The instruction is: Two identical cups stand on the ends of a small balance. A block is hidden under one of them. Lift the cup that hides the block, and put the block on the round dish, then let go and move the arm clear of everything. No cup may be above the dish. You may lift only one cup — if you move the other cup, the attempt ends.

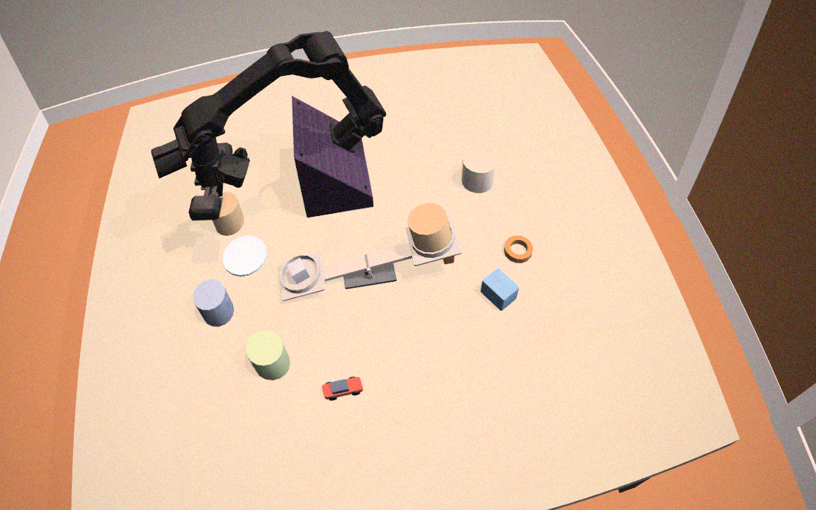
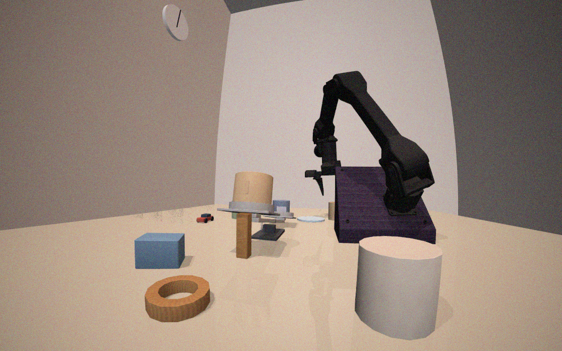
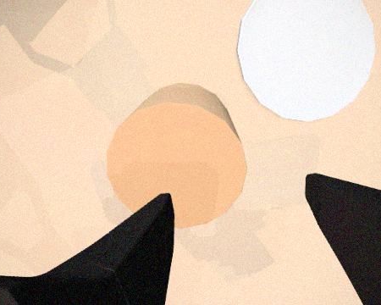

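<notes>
My gripper tip is 16 cm short of the small block, 15 cm to the right of it and 5 cm above it. From my gripper tip the other things lie so: lavender cylinder (20 cm ahead, 5 cm below, 1 cm to the right); small balance (29 cm to the left, 17 cm ahead, 7 cm below); round white dish (9 cm below, 7 cm ahead, 4 cm to the left).
</notes>
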